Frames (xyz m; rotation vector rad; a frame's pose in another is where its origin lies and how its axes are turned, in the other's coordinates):
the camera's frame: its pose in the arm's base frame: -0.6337 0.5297 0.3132 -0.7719 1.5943 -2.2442
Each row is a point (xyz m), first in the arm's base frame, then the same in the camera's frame.
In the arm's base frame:
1: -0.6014 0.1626 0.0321
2: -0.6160 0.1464 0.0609
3: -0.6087 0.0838 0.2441
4: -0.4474 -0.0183 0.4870
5: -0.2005 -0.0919 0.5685
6: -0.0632 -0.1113 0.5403
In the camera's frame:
1: 0.0892 0.3887 0.2362
2: 0.1170 0.3686 0.2477
3: 0.1908 0.2190 0.3462
4: 0.1746 0.0158 0.5784
5: 0.0318 -0.0533 0.7971
6: -0.0778 -0.0306 0.8837

